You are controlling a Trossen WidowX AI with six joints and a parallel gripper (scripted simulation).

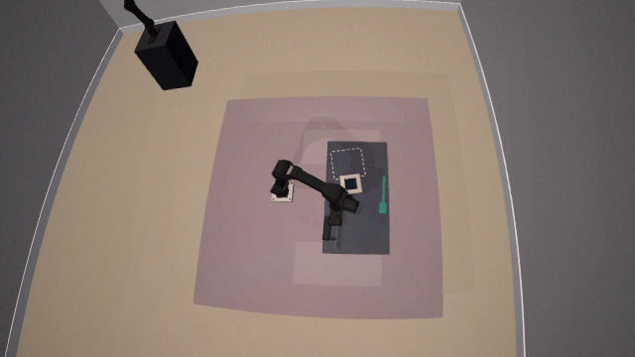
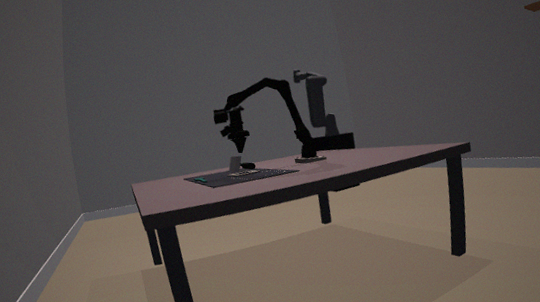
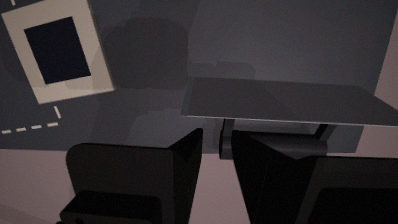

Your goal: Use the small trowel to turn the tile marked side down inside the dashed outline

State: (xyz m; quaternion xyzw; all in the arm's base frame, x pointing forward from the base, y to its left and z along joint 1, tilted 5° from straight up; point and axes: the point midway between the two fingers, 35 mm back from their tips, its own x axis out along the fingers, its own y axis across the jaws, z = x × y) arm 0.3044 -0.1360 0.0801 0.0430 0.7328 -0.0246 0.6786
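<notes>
Right now my gripper tip is 120 mm to the right of the dark mat, 110 mm above it and 100 mm short of it. Round my gripper tip: tile: 180 mm to the left, 80 mm below, 70 mm ahead; then teal long-handled tool: 240 mm ahead, 90 mm to the left, 90 mm below.
</notes>
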